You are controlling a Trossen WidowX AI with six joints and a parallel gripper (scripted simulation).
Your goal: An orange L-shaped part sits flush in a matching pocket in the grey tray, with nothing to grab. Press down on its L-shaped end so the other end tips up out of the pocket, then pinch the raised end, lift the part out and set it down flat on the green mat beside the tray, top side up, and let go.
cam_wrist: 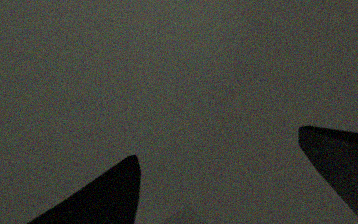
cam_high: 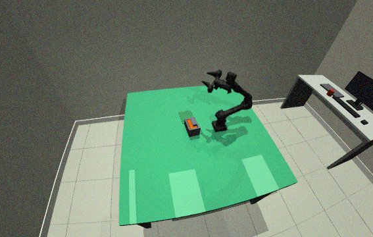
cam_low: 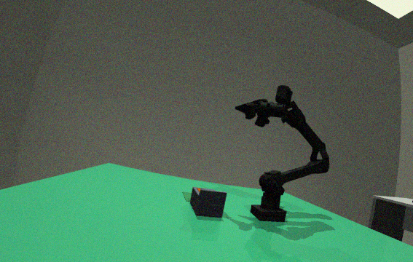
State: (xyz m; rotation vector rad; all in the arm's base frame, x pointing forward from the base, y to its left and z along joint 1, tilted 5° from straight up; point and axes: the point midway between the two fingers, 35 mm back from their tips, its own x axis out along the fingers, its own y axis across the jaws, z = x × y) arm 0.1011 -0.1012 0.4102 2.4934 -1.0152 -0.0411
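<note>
Now: gripper tip 10 cm short of the orange L-shaped part, 13 cm to the right of it and 39 cm above it. Round my gripper tip: dark green mat 11 cm ahead, 3 cm to the right, 45 cm below.
</note>
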